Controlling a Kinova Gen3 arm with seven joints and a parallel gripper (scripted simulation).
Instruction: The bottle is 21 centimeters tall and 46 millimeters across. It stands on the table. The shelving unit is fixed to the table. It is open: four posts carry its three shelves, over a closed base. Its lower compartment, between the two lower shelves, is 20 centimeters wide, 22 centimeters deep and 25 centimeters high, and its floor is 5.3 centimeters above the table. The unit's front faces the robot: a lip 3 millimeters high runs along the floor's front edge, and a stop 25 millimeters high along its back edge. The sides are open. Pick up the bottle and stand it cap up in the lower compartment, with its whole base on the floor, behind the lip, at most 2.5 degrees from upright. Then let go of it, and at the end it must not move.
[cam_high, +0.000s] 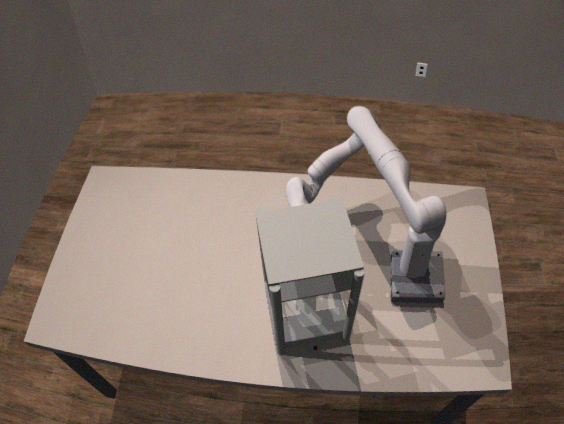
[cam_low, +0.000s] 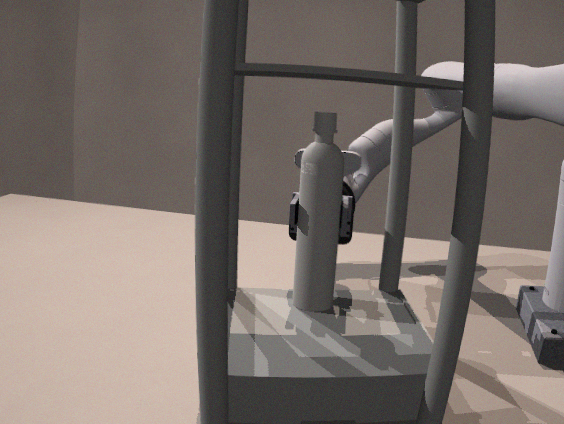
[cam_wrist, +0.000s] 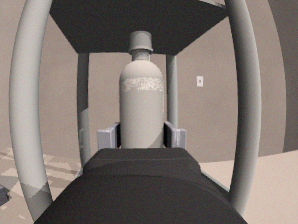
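The shelving unit is 3 cm behind my hand, 6 cm to the left of it and 5 cm above it.
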